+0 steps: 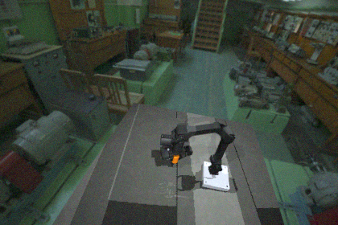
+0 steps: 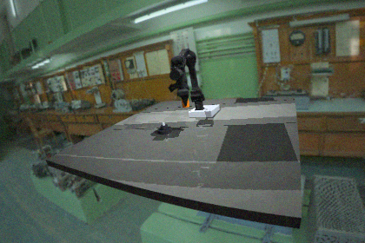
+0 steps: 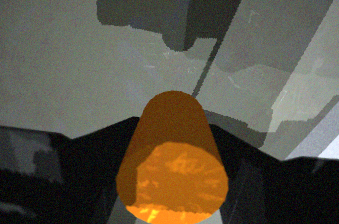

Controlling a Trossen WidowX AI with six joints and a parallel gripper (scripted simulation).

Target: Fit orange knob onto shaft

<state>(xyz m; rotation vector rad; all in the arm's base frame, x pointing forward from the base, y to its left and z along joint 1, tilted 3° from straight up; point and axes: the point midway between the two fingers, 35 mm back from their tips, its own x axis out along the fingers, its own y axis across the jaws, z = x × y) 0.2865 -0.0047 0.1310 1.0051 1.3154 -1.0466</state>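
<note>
My gripper tip is 30 mm below the orange knob. The rest, counted from my gripper tip: silver shaft 150 mm to the right, 120 mm below, 30 mm ahead.
</note>
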